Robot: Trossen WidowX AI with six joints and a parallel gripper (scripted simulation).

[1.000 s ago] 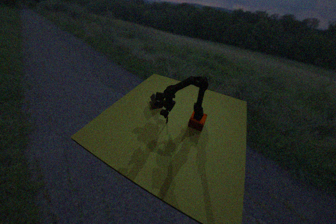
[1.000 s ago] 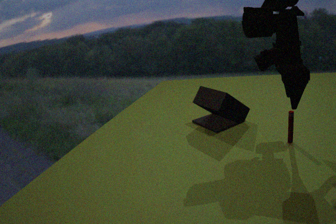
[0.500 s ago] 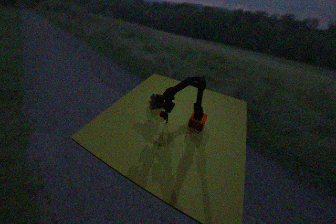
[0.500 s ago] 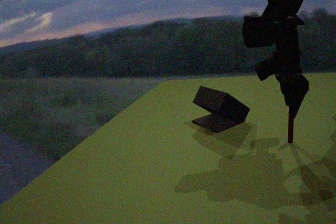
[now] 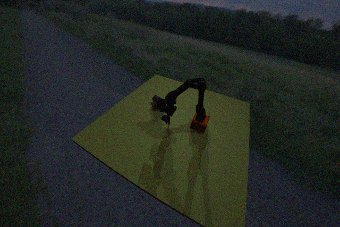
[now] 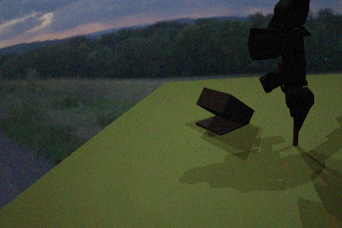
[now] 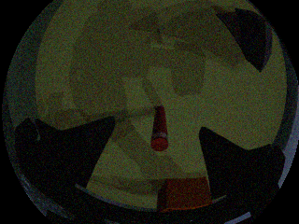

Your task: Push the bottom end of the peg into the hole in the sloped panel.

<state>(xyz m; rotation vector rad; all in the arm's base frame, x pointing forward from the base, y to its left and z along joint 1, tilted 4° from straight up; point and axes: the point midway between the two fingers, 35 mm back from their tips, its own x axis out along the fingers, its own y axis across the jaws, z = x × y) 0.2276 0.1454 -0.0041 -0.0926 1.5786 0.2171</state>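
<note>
The red peg lies right at my gripper tip. Also, from my gripper tip: dark sloped panel: 23 cm ahead, 14 cm to the right, 1 cm below.
</note>
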